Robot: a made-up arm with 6 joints. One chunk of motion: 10 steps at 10 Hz.
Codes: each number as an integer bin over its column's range. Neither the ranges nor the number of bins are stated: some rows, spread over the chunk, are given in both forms.
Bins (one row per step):
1: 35 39 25 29 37 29
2: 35 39 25 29 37 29
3: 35 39 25 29 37 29
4: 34 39 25 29 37 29
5: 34 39 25 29 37 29
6: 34 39 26 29 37 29
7: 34 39 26 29 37 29
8: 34 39 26 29 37 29
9: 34 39 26 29 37 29
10: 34 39 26 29 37 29
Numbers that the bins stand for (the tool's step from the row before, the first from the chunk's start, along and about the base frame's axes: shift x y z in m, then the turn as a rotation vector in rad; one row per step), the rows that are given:
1: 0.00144 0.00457 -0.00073 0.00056 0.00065 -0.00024
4: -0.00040 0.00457 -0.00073 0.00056 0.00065 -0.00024
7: -0.00040 0.00457 0.00092 0.00056 0.00065 -0.00024
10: -0.00040 0.00457 0.00092 0.00056 0.00065 -0.00024
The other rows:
2: 0.00144 0.00457 -0.00073 0.00056 0.00065 -0.00024
3: 0.00144 0.00457 -0.00073 0.00056 0.00065 -0.00024
5: -0.00040 0.00457 -0.00073 0.00056 0.00065 -0.00024
6: -0.00040 0.00457 0.00092 0.00056 0.00065 -0.00024
8: -0.00040 0.00457 0.00092 0.00056 0.00065 -0.00024
9: -0.00040 0.00457 0.00092 0.00056 0.00065 -0.00024

